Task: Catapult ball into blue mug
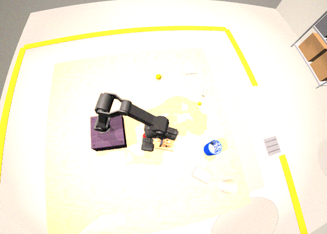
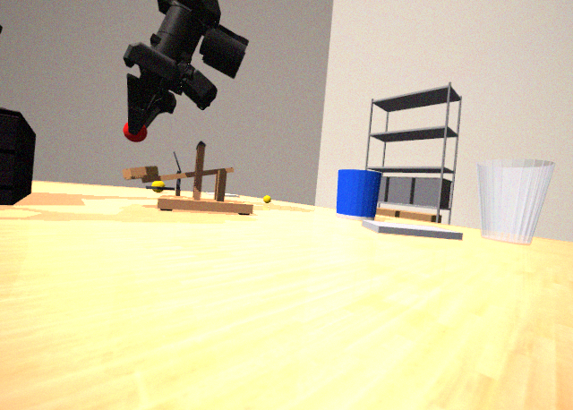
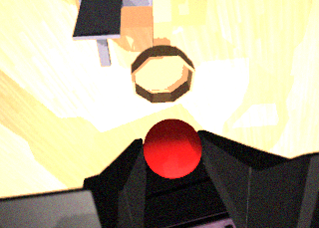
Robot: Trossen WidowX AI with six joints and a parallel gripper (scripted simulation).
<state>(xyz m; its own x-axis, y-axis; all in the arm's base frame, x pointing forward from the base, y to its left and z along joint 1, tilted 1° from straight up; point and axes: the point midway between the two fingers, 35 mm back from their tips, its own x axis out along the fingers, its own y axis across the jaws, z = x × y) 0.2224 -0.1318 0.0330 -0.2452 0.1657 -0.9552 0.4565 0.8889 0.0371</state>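
My gripper tip is 70 mm short of the wooden catapult, 20 mm to the left of it and 50 mm above it. Also, from my gripper tip: flat grey tile (250 mm ahead, 340 mm to the right, 100 mm below); blue mug (370 mm ahead, 210 mm to the right, 80 mm below); red ball (10 mm above).
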